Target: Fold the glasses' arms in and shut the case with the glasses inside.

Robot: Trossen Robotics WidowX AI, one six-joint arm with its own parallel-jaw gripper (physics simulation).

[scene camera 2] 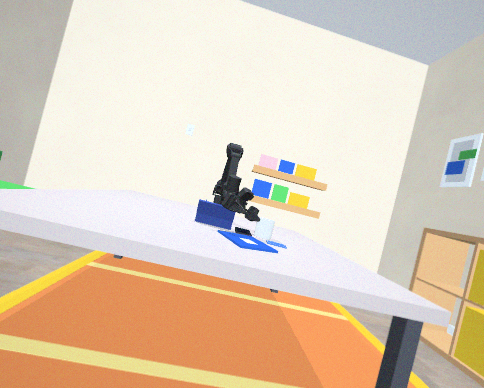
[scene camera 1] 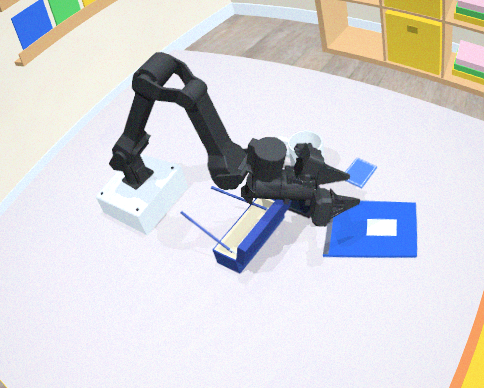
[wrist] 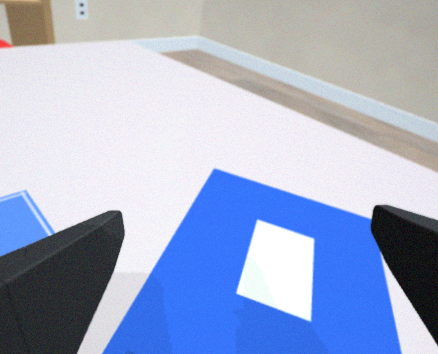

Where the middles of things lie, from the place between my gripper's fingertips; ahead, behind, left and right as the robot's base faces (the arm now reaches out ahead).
I see my gripper 90 mm above the blue book with white label (scene camera 1: 373, 229), 50 mm short of it and 10 mm to the left of it. From my hand the other things lie so: small blue card (wrist: 30, 225): 120 mm to the left, 90 mm below, 60 mm behind; blue glasses case (scene camera 2: 210, 213): 160 mm to the right, 140 mm behind, 40 mm below.
